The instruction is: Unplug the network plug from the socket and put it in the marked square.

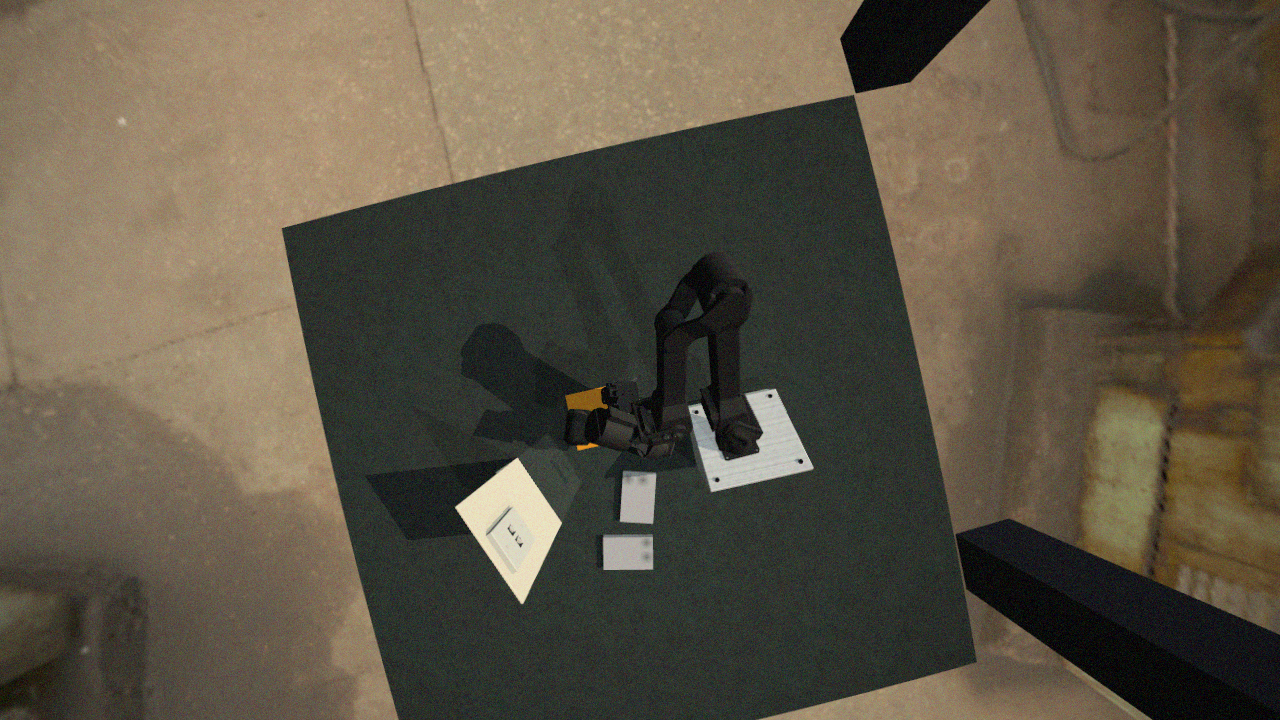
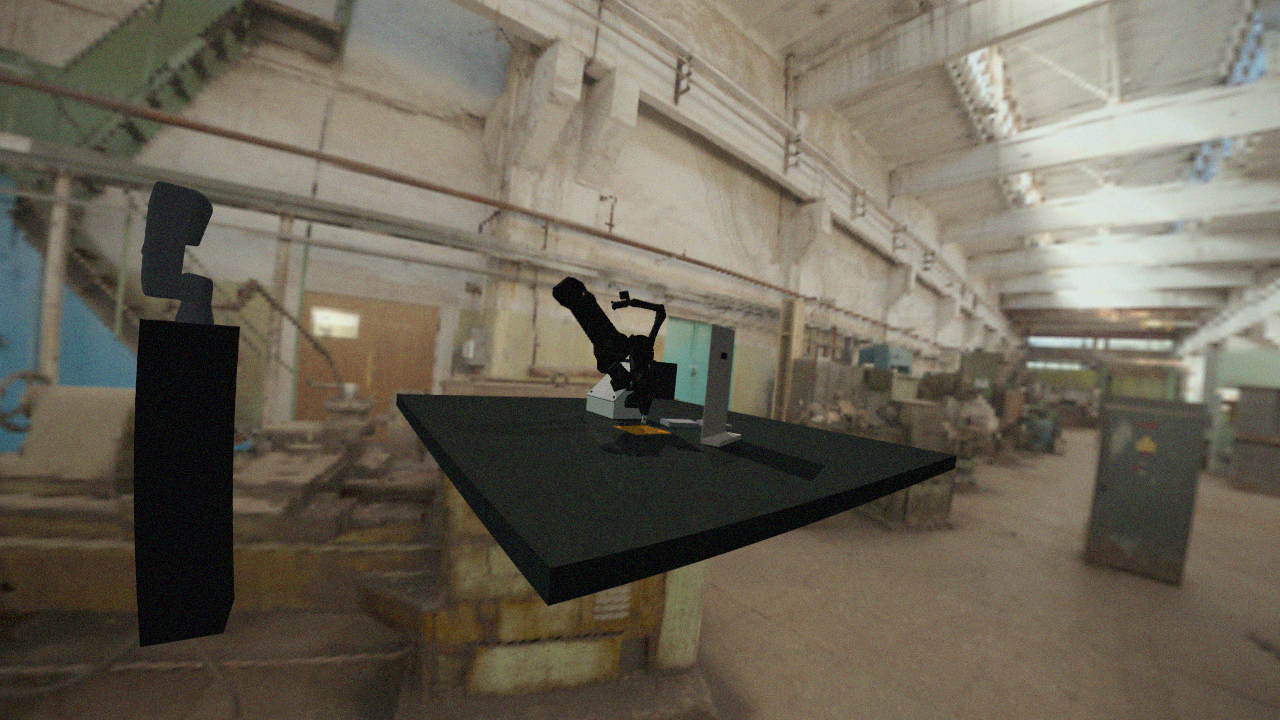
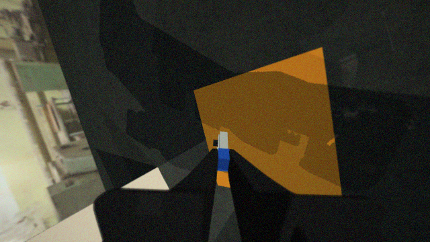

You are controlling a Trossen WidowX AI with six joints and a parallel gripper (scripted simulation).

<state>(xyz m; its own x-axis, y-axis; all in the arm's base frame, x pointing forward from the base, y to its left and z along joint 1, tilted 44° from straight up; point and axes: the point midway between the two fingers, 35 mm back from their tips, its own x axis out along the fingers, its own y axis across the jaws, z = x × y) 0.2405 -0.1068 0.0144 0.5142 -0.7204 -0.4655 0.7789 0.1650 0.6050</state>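
Right now the orange marked square is 40 mm below my gripper tip and 10 mm behind it. Also, from my gripper tip: upright panel: 160 mm ahead, 130 mm to the left, 100 mm above; network plug: right at my gripper tip.
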